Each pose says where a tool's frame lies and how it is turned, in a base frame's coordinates. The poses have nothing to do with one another.
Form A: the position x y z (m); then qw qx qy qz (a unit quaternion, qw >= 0).
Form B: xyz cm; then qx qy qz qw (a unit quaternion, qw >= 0). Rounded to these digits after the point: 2 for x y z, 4 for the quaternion.
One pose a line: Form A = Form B
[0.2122, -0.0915, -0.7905, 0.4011, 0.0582, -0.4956, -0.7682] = [21.22, -9.15, -79.05, 0.0582, -0.4956, -0.7682, 0.4011]
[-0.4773, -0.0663, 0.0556, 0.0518, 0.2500, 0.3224, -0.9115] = [-47.73, -6.63, 5.56, 0.2500, 0.3224, -0.9115, 0.0518]
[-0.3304, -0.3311, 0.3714, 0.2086, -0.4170, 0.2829, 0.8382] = [-33.04, -33.11, 37.14, -0.4170, 0.2829, 0.8382, 0.2086]
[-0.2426, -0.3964, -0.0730, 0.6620, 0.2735, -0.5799, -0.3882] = [-24.26, -39.64, -7.30, 0.2735, -0.5799, -0.3882, 0.6620]
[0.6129, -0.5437, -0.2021, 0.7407, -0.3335, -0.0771, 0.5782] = [61.29, -54.37, -20.21, -0.3335, -0.0771, 0.5782, 0.7407]
